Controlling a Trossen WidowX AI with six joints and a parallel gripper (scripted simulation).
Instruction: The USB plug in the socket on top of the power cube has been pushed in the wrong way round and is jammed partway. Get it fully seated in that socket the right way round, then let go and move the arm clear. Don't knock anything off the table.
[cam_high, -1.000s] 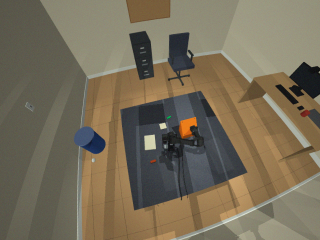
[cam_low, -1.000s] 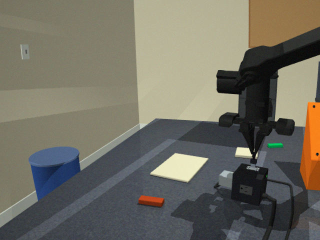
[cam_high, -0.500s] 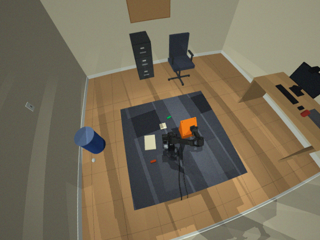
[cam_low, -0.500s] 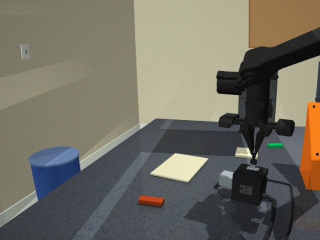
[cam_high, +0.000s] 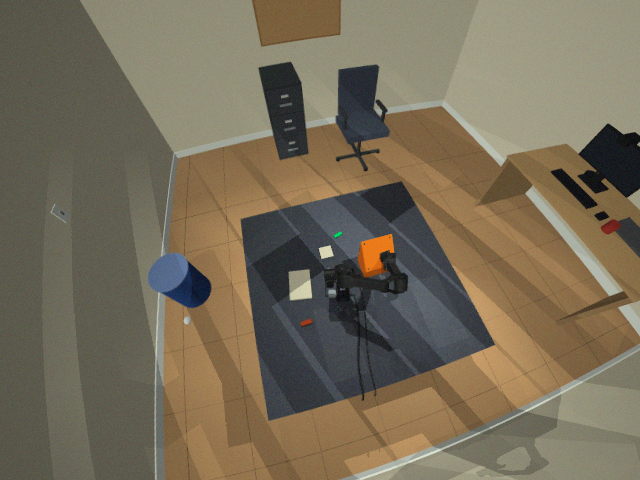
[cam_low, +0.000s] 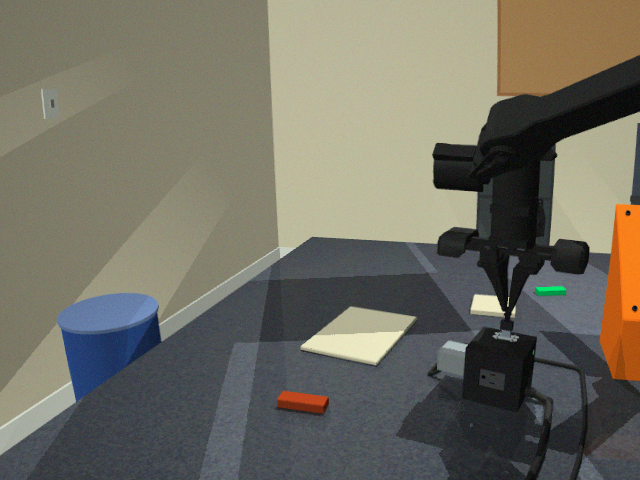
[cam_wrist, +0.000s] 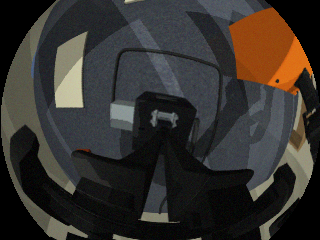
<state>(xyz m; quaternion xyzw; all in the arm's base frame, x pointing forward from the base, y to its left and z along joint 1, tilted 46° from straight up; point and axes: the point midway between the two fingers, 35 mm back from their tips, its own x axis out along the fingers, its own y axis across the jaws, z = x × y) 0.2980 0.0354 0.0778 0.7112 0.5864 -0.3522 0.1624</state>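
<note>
The usb plug lies 2 cm below my gripper tip. Also, from my gripper tip: red block: 26 cm ahead, 10 cm to the left, 11 cm below; then large cream pad: 23 cm ahead, 14 cm to the right, 11 cm below; then small cream pad: 30 cm to the right, 11 cm below.
</note>
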